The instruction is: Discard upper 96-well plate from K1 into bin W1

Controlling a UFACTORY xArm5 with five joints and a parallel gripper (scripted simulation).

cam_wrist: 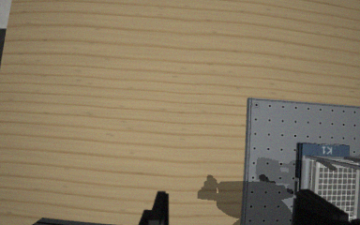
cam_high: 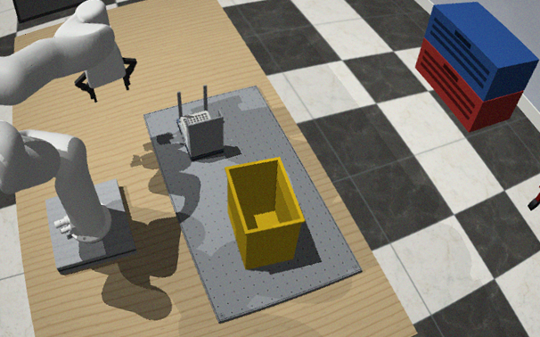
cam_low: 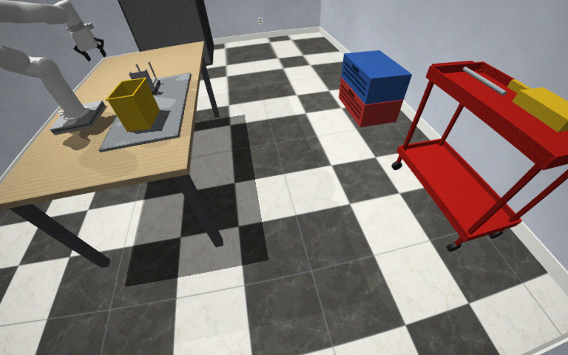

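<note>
Right now the white 96-well plate is 220 mm ahead of my hand, 190 mm below it and 70 mm to the right of it. Also, from my hand: yellow plastics bin 430 mm to the right, 220 mm ahead, 140 mm below.
</note>
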